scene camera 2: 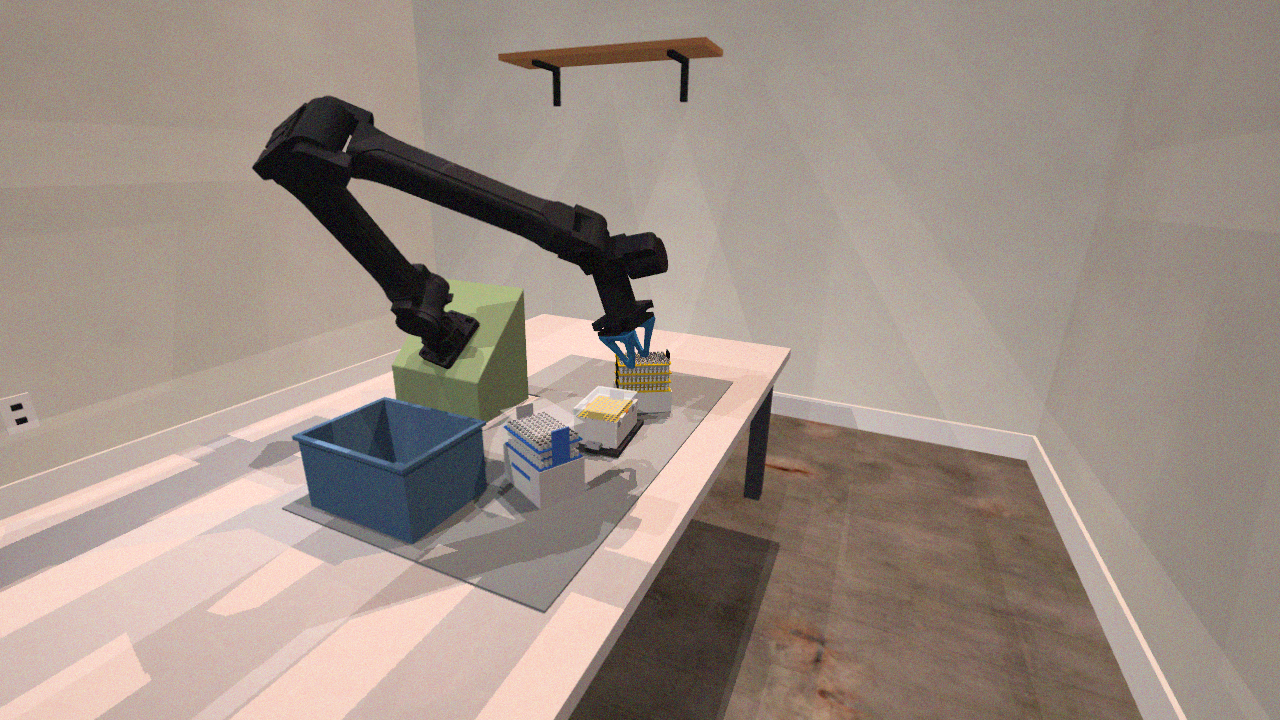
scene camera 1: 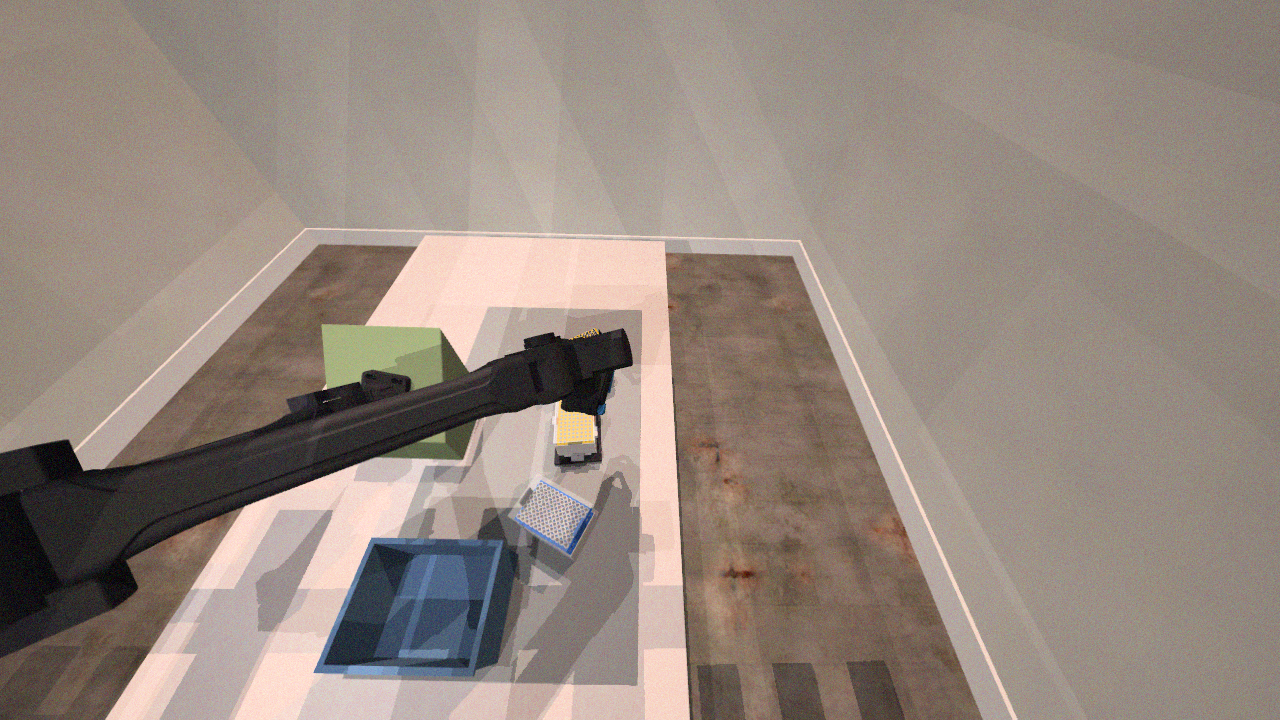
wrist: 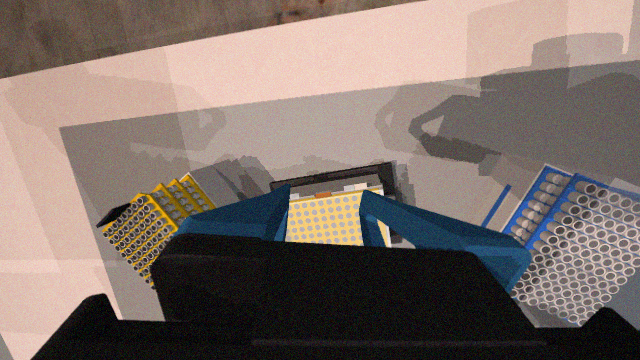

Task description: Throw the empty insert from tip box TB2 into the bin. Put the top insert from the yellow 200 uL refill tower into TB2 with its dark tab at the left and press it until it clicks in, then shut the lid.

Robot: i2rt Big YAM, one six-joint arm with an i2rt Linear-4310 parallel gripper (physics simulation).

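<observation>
A white tip box [scene camera 1: 575,451] [scene camera 2: 606,435] stands on a black base mid-mat; its label is unreadable. A yellow perforated plate [scene camera 1: 574,426] [scene camera 2: 605,409] [wrist: 325,215] shows at its top. Clear walls show around the plate; whether the lid is open or shut is hard to tell. The yellow refill tower [scene camera 1: 587,334] [scene camera 2: 643,377] [wrist: 142,230] stands beyond the box, stacked with inserts; a dark tab [wrist: 114,215] shows on it in the wrist view. My gripper [scene camera 1: 604,407] [scene camera 2: 639,358] [wrist: 325,197] is partly open and empty, above the area of box and tower.
The blue bin [scene camera 1: 502,601] [scene camera 2: 358,488] stands at the near end of the mat. A blue refill tower [scene camera 1: 554,514] [scene camera 2: 544,467] [wrist: 575,260] stands between bin and tip box. A green sloped block [scene camera 1: 384,347] [scene camera 2: 505,358] is beside the arm's mount. A wooden shelf [scene camera 2: 608,53] hangs on the wall.
</observation>
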